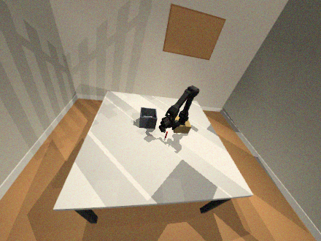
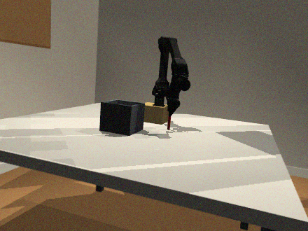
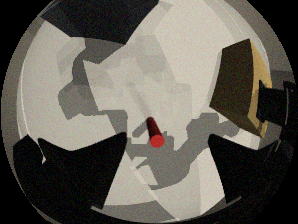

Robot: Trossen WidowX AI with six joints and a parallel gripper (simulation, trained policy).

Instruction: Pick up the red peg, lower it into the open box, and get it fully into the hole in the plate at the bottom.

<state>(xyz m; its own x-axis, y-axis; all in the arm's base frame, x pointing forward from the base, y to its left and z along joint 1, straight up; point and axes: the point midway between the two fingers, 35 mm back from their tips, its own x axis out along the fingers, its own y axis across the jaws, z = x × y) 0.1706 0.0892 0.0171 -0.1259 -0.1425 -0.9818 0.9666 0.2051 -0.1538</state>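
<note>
My gripper tip is 40 mm above the red peg, 10 mm to the right of it and 10 mm short of it.
</note>
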